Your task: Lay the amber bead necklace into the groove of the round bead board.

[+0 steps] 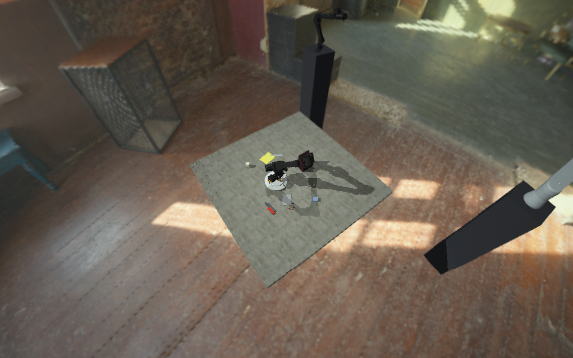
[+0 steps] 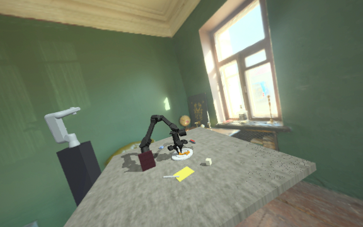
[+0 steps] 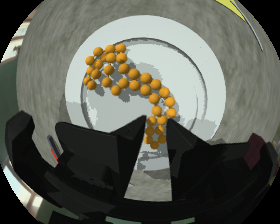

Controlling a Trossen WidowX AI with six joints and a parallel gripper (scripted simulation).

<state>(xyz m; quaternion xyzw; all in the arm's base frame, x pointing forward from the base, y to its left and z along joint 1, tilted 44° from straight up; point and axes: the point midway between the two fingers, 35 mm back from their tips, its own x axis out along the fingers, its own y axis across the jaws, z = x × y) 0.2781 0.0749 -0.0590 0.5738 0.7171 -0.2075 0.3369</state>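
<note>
My gripper tip is now 2 cm short of the board and 1 cm above it. Round my gripper tip: red tool: 21 cm to the left, 19 cm ahead, 1 cm below; then grey square: 20 cm to the left, 3 cm ahead, 1 cm below; then yellow card: 27 cm to the right, 3 cm behind, 1 cm below.
</note>
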